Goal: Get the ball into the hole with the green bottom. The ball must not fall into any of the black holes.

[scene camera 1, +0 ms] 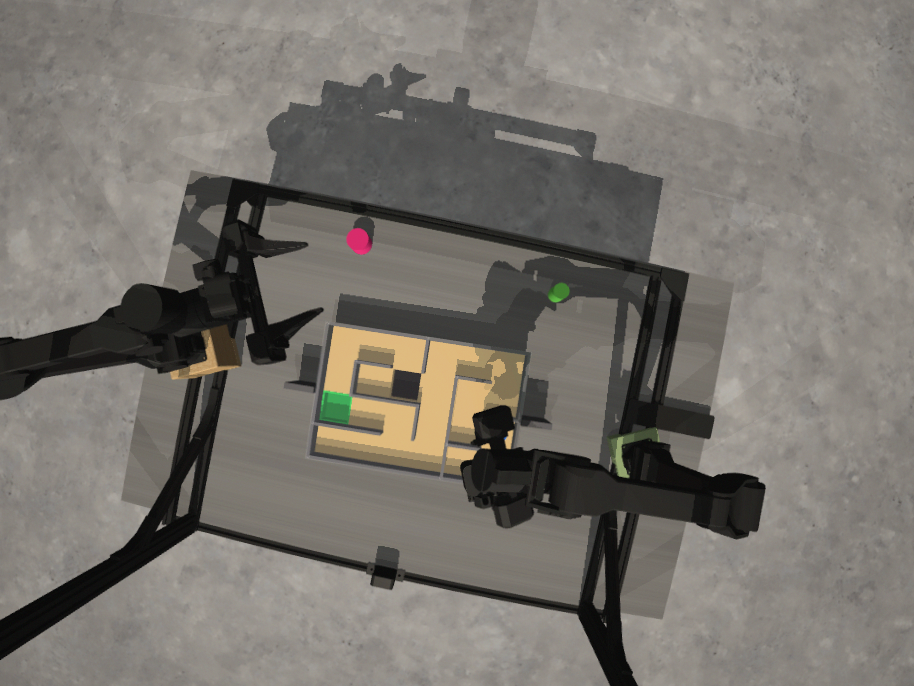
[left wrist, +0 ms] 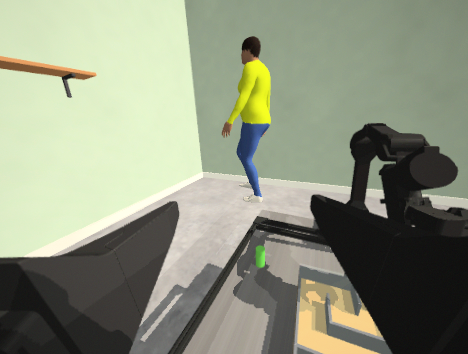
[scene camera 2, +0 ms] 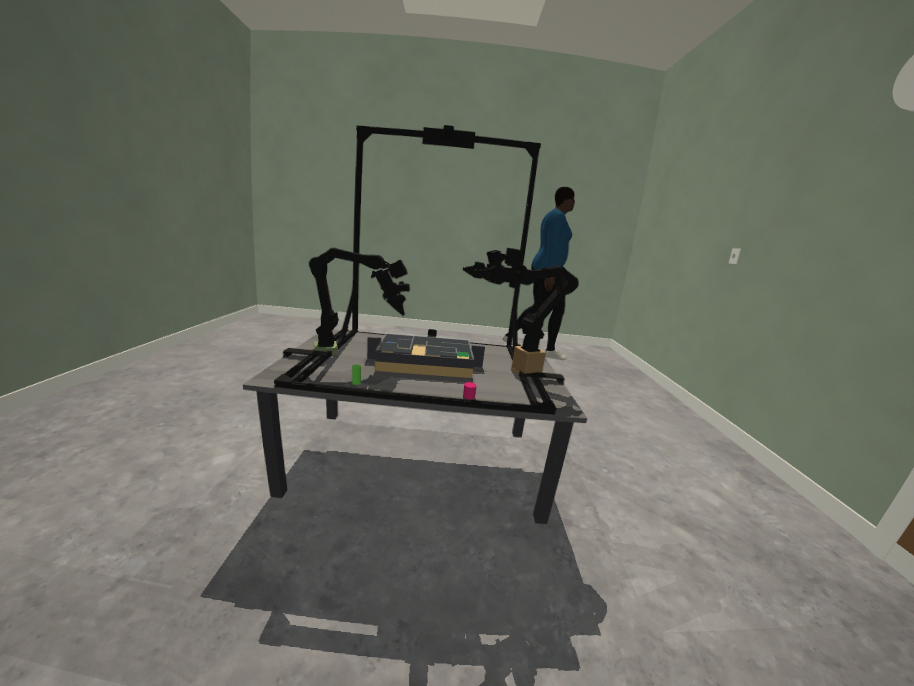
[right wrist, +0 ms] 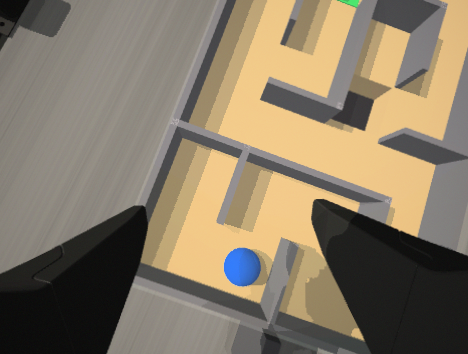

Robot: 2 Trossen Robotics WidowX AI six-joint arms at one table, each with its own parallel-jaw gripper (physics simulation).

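The tan maze board (scene camera 1: pixel 435 413) (scene camera 2: pixel 424 369) (right wrist: pixel 300 135) has grey walls. The blue ball (right wrist: pixel 242 267) lies in its right-end section, near the outer wall and a short inner wall; scene camera 1 shows a sliver beside the right arm. The green-bottomed hole (scene camera 1: pixel 335 407) (scene camera 2: pixel 462 355) (right wrist: pixel 350 2) is at the maze's left edge in scene camera 1. A black hole (scene camera 1: pixel 406 384) (right wrist: pixel 355 111) lies near mid-maze. My right gripper (scene camera 2: pixel 402 311) (right wrist: pixel 230 212) is open, pointing down above the ball's section. My left gripper (scene camera 1: pixel 315 276) (scene camera 2: pixel 465 270) (left wrist: pixel 244 204) is open and raised, beyond the maze's green-hole end.
A pink cylinder (scene camera 1: pixel 359 240) (scene camera 2: pixel 469 391) and a green cylinder (scene camera 1: pixel 559 292) (scene camera 2: pixel 356 375) (left wrist: pixel 260 256) stand on the table. Tabs (scene camera 1: pixel 300 385) (scene camera 1: pixel 537 423) stick out at the maze's ends. A black frame (scene camera 1: pixel 457 230) edges the table. A person in blue (scene camera 2: pixel 553 239) stands behind it.
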